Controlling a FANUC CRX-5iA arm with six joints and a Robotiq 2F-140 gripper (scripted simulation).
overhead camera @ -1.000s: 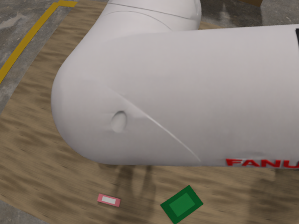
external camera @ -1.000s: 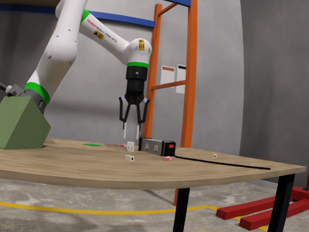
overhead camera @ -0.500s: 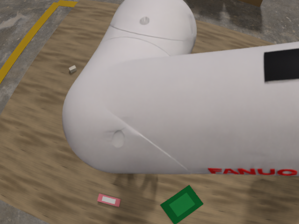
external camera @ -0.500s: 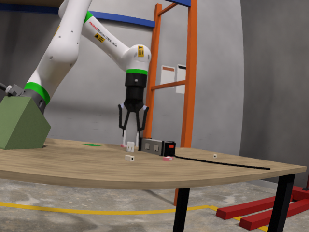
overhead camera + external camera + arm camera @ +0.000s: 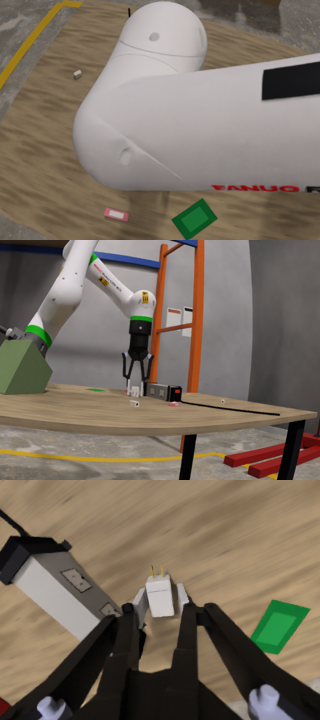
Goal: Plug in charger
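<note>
My hand is 10 mm to the left of the white charger and 20 mm above it. Round my hand: red switch 140 mm ahead, 110 mm to the right, 10 mm above.
</note>
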